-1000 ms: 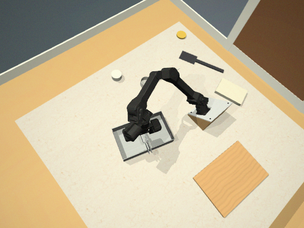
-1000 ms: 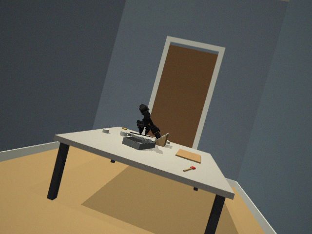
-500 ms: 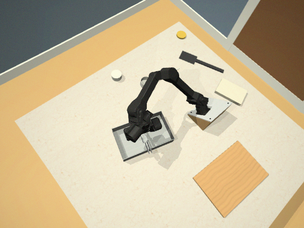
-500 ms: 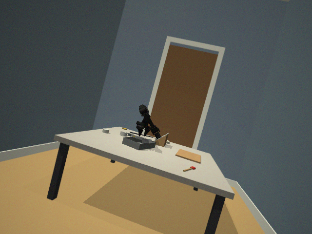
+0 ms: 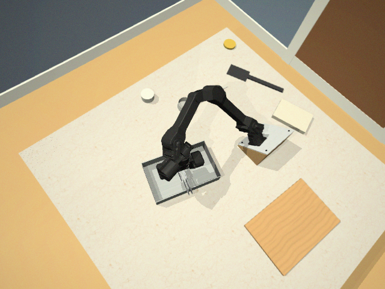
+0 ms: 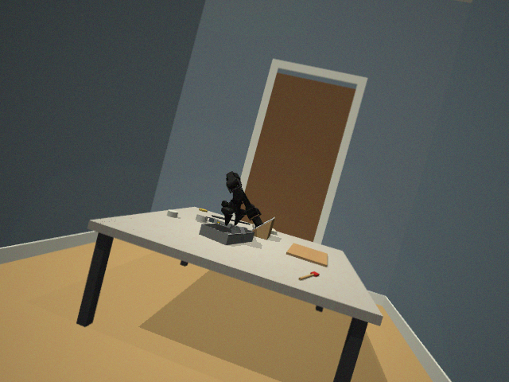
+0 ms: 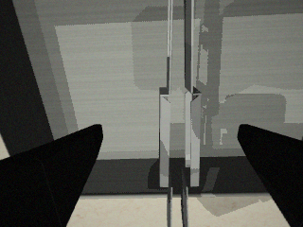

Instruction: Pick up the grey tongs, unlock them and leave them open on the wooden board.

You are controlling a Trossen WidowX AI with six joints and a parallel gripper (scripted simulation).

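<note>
Now: the roasting tin 5 cm below my gripper tip and 2 cm behind it. From my gripper tip the other things lie so: white cylinder (40 cm to the right, 20 cm behind, 6 cm below); then wooden board (51 cm to the left, 18 cm behind, 7 cm below); then lock piece (8 cm to the right, 4 cm behind, 1 cm below).
</note>
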